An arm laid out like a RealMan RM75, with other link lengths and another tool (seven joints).
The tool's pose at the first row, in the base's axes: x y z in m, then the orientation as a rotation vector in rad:
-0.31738, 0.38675, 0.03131, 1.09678, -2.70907, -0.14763
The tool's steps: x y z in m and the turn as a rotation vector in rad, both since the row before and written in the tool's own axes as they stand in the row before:
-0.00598, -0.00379, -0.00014, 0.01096, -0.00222, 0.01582
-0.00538, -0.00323, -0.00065, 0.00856, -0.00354, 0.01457
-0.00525, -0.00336, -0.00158, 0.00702, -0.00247, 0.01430
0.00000, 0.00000, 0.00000, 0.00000, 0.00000, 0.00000
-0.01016, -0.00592, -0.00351, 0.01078, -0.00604, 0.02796
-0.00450, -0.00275, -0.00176, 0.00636, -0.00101, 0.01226
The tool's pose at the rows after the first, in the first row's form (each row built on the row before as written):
-0.31061, 0.38820, 0.02983, 1.07854, -2.72299, -0.13170
-0.30449, 0.38953, 0.02908, 1.06152, -2.73643, -0.11990
-0.29815, 0.39059, 0.02929, 1.04411, -2.74811, -0.10959
-0.29815, 0.39059, 0.02929, 1.04411, -2.74811, -0.10959
-0.28614, 0.39291, 0.03028, 1.00930, -2.77065, -0.09403
-0.28068, 0.39371, 0.03096, 0.99394, -2.77943, -0.08406

